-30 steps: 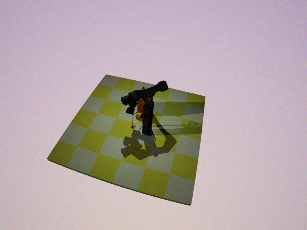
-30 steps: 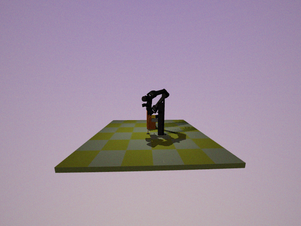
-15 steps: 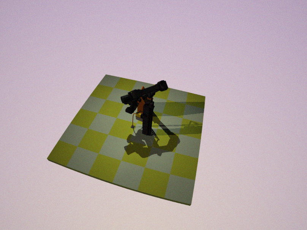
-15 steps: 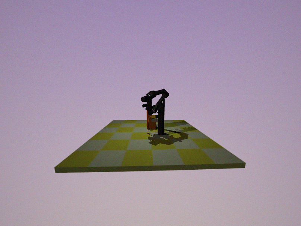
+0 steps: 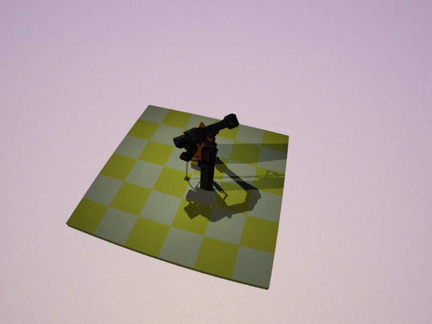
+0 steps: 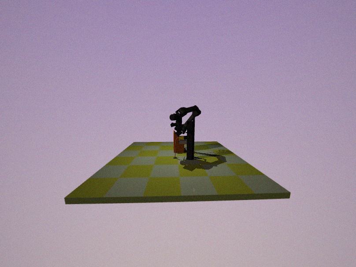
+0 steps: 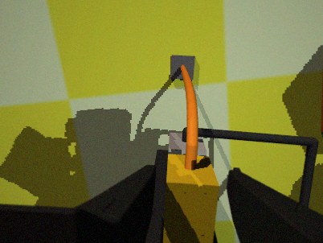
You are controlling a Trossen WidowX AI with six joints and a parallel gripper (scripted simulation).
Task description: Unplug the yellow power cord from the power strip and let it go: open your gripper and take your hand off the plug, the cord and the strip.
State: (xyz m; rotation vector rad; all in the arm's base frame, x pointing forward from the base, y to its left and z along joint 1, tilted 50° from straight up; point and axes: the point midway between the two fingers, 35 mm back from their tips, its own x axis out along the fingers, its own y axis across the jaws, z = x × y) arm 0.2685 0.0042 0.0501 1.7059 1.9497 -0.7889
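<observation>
My gripper tip is 5 cm to the right of the yellow plug and 1 cm above it.
</observation>
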